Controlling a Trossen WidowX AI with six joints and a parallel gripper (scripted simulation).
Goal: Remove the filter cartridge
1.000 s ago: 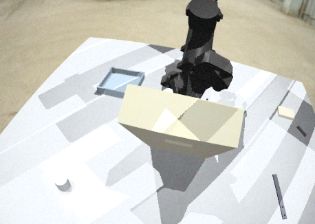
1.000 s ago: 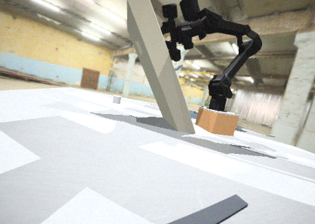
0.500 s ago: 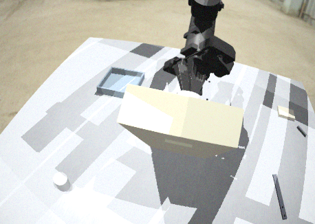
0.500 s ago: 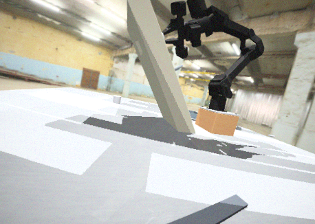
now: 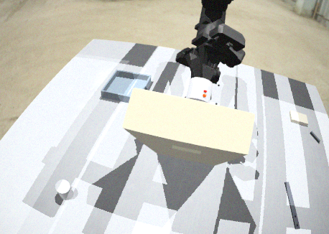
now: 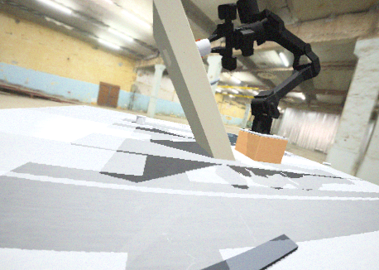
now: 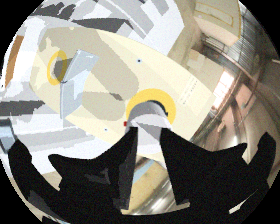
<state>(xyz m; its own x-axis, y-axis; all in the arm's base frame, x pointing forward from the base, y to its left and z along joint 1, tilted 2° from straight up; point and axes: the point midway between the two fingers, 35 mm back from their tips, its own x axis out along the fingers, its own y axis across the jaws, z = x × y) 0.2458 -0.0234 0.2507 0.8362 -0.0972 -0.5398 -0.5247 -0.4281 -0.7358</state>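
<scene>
My gripper tip is 37 cm past the blue-grey tray, 24 cm to the left of it and 30 cm above it. Round my gripper tip: round filter cartridge 1 cm ahead, 1 cm below; then short dark bar 23 cm behind, 55 cm to the left, 31 cm below; then cream block 34 cm behind, 48 cm to the left, 31 cm below.
</scene>
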